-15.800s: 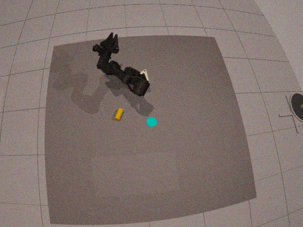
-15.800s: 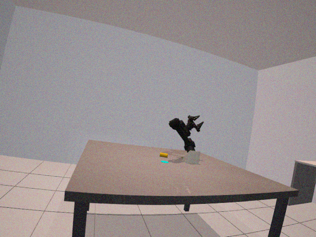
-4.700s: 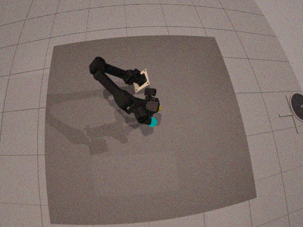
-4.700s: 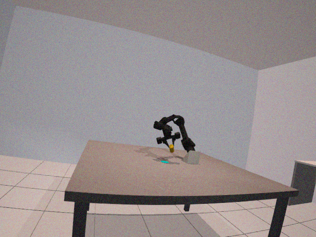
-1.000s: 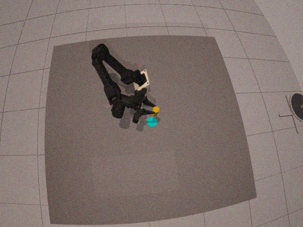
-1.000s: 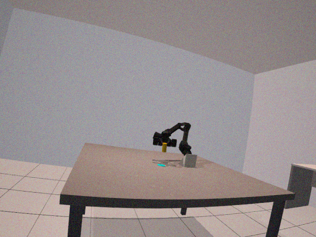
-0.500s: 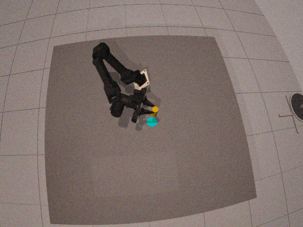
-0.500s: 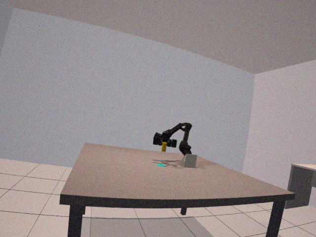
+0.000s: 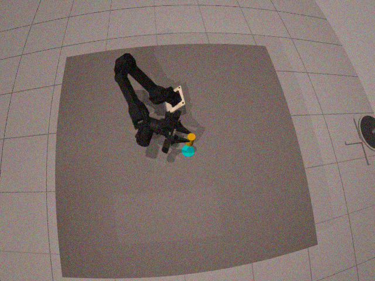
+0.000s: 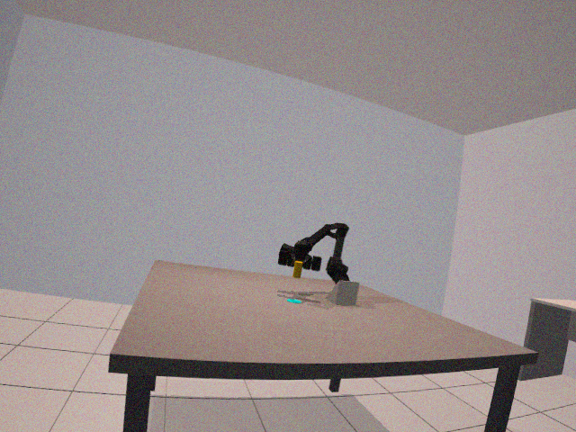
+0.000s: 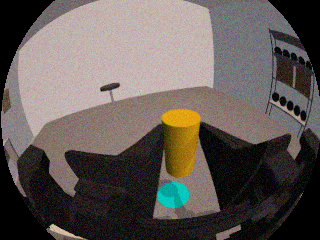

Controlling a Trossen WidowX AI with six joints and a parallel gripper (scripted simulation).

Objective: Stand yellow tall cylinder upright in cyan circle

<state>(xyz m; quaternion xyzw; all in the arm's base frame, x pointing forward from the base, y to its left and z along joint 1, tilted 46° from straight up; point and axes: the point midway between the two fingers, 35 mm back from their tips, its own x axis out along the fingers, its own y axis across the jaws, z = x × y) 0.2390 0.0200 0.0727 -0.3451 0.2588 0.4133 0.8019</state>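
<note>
My gripper tip is 16 cm above the cyan circle. The rest, counted from my gripper tip: yellow tall cylinder 2 cm below.
</note>
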